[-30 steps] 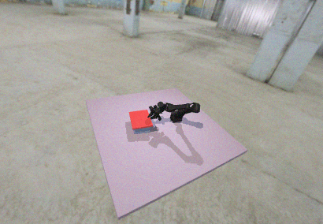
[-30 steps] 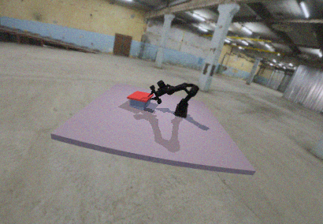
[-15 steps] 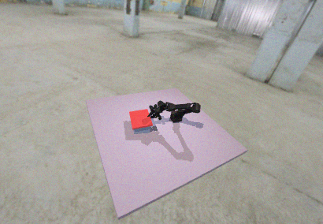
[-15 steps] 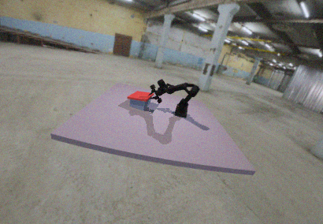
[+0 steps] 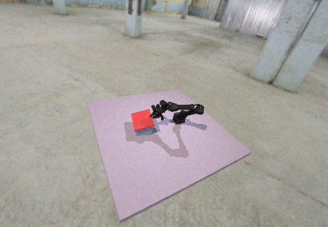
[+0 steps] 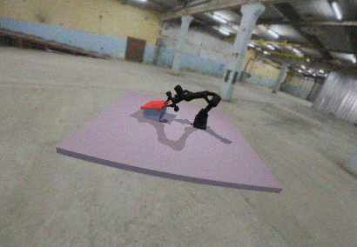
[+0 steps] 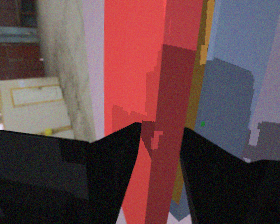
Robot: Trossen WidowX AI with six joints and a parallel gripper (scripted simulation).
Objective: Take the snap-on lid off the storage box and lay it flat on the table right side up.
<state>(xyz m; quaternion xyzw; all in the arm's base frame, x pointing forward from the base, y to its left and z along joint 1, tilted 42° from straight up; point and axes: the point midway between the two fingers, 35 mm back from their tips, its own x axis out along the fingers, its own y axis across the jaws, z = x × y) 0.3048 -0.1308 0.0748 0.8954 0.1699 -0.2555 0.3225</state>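
Right now the lid is 70 mm ahead of my gripper tip, 30 mm to the right of it and 20 mm below it. Also, from my gripper tip: blue-grey storage box: 80 mm below, 60 mm ahead, 20 mm to the right.
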